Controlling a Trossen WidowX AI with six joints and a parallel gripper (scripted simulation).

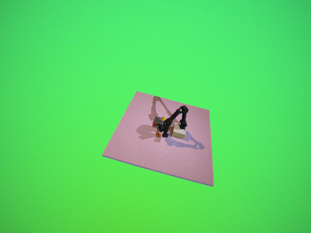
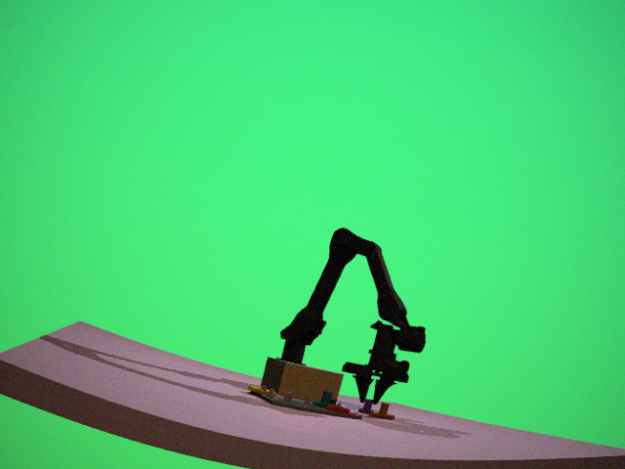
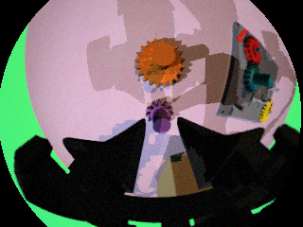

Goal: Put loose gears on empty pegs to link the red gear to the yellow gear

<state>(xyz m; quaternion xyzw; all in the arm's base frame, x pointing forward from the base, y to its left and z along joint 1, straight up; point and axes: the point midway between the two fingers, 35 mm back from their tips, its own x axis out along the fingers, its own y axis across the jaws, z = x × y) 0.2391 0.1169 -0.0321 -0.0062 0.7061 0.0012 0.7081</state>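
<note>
Now: gripper tip 180 mm to the left of the teal gear and 70 mm short of it. The rest, counted from my gripper tip: orange gear: 70 mm ahead, 10 mm below; red arrow: 150 mm to the right, 140 mm ahead, 20 mm below; purple gear: 10 mm below.
</note>
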